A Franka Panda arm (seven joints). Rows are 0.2 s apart.
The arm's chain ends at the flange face. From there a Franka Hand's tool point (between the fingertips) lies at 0.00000 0.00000 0.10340 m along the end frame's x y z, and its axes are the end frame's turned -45 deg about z.
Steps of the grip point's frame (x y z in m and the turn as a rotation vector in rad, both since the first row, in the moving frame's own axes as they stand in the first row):
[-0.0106 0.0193 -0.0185 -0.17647 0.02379 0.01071]
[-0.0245 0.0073 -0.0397 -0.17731 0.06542 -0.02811]
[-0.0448 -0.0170 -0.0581 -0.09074 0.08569 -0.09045]
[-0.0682 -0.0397 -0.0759 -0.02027 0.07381 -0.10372]
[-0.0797 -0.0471 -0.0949 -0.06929 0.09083 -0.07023]
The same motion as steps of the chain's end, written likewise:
[-0.0084 0.0100 -0.0169 -0.10796 0.14161 0.01071]
[-0.0299 0.0146 -0.0379 -0.07912 0.17164 -0.02811]
[-0.0566 0.0199 -0.0573 -0.00357 0.12475 -0.09045]
[-0.0830 0.0244 -0.0756 0.03786 0.06652 -0.10372]
[-0.1013 0.0250 -0.0942 0.01523 0.11322 -0.07023]

